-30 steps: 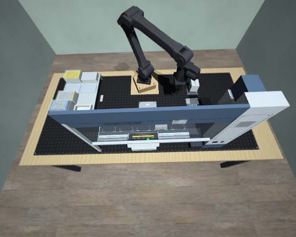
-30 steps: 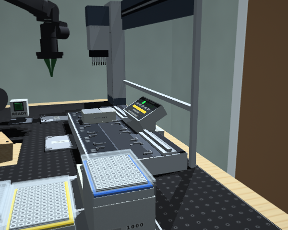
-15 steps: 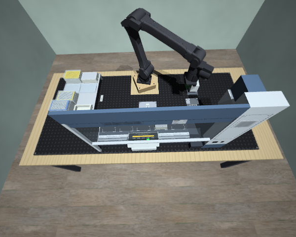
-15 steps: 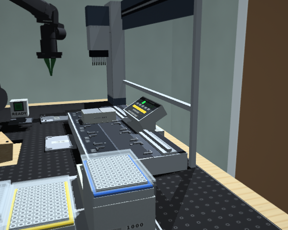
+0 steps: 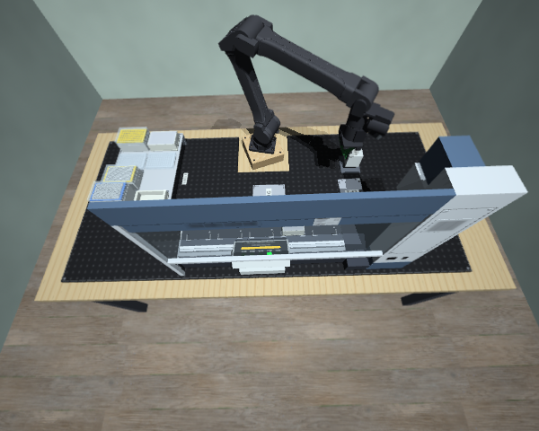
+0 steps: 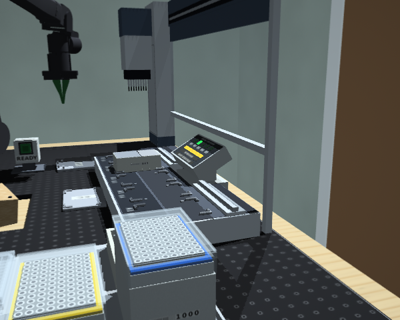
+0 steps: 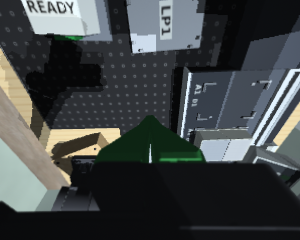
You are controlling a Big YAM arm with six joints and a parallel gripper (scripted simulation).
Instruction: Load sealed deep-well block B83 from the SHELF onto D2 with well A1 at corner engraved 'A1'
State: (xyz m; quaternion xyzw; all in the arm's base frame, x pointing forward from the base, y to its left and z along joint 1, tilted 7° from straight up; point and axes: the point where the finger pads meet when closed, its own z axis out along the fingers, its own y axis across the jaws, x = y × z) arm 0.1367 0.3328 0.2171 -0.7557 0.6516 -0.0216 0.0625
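The ready key lies 140 mm behind my hand, 40 mm to the left of it and 150 mm below it. Round my hand: flat grey plate 20 mm ahead, 90 mm to the left, 230 mm below; regrip nest 80 mm ahead, 280 mm to the right, 230 mm below; pipetting head 230 mm ahead, 190 mm to the left, 150 mm above.
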